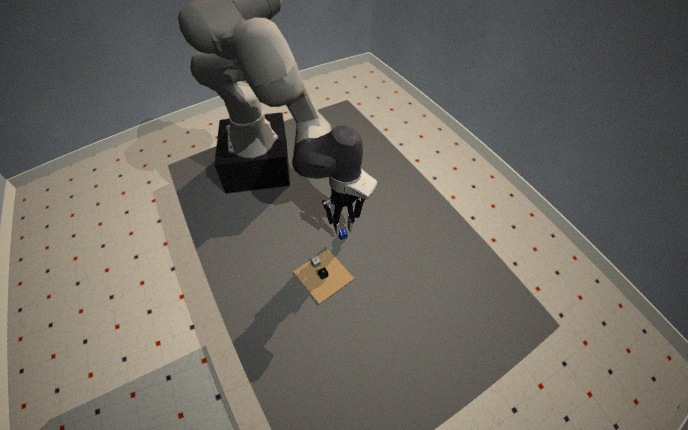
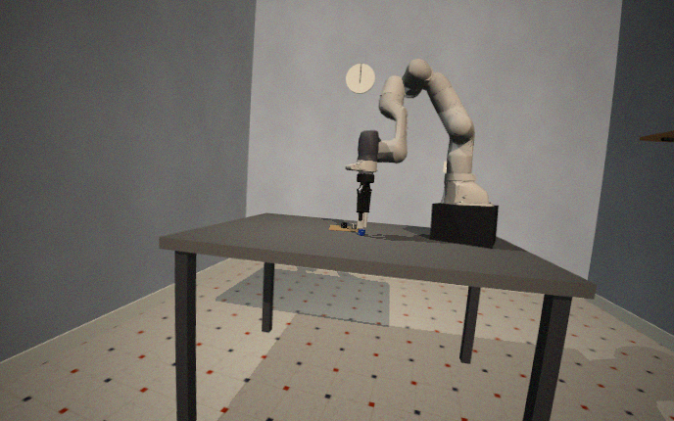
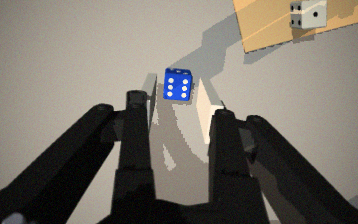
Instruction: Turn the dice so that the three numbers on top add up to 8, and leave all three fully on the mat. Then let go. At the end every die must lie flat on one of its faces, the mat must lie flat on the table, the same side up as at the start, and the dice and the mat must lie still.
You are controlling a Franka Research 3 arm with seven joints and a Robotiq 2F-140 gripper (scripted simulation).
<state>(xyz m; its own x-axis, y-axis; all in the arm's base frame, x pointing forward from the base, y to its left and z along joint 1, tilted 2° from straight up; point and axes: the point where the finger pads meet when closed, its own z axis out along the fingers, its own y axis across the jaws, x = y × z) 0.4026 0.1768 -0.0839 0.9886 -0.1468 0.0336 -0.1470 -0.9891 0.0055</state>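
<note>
My gripper is now 50 mm above the blue die. Round my hand: black die 110 mm ahead, 120 mm to the right, 50 mm below; white die 60 mm ahead, 120 mm to the right, 50 mm below; tan mat 110 mm ahead, 120 mm to the right, 60 mm below.
</note>
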